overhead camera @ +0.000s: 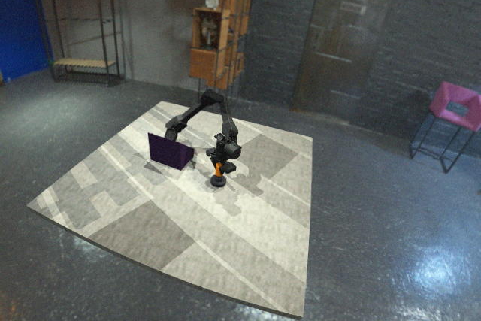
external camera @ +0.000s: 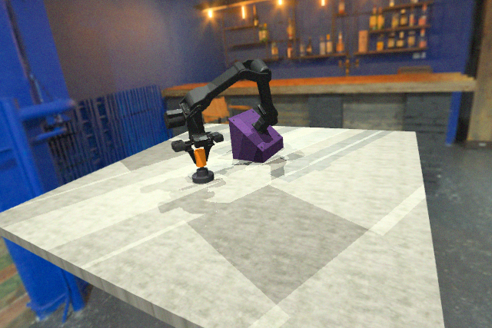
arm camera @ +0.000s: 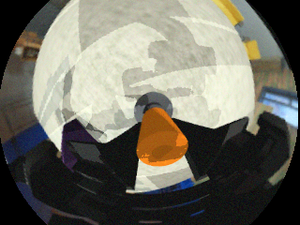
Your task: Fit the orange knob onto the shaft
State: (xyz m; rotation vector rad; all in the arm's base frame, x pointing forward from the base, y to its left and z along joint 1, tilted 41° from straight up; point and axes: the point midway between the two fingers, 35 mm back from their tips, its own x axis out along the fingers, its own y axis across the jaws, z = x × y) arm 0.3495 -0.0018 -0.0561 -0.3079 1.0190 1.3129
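Right now the orange knob is 2 cm above my gripper tip. The rest, counted from my gripper tip: pedestal: 4 cm below.
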